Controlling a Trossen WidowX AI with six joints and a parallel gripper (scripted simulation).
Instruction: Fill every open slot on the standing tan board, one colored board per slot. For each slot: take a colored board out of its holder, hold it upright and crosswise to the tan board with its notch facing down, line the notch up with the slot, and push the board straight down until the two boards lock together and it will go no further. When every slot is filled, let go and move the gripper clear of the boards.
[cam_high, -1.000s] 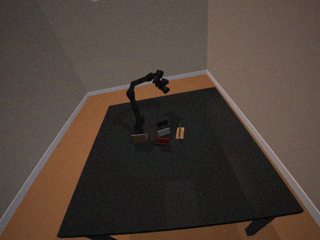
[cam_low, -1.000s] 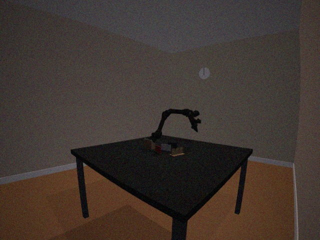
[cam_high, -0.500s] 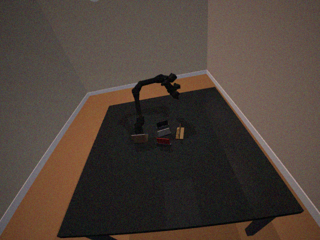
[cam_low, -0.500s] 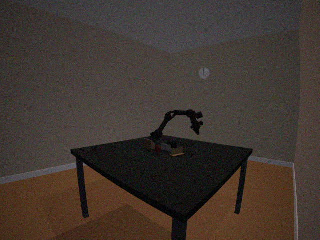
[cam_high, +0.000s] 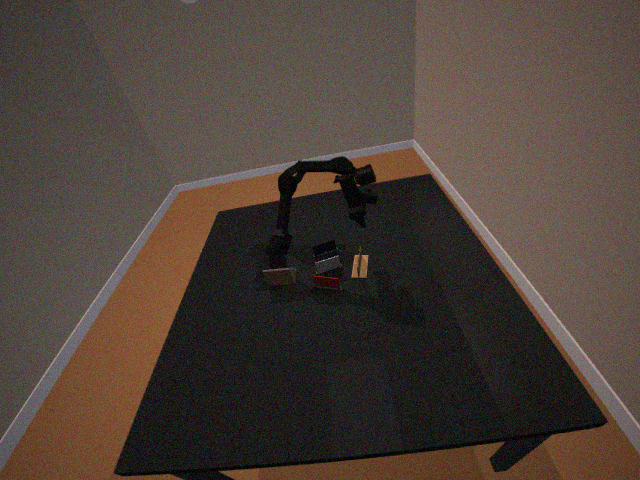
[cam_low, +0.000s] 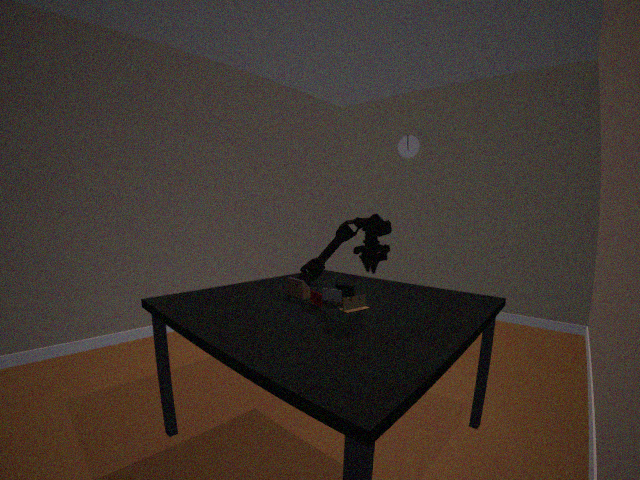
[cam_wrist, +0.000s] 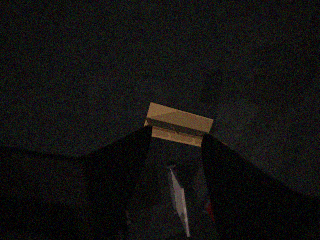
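Right now my gripper tip is 19 cm past the red board, 14 cm to the left of it and 13 cm above it. Round my gripper tip: tan board (14 cm below, 6 cm to the right, 4 cm behind).
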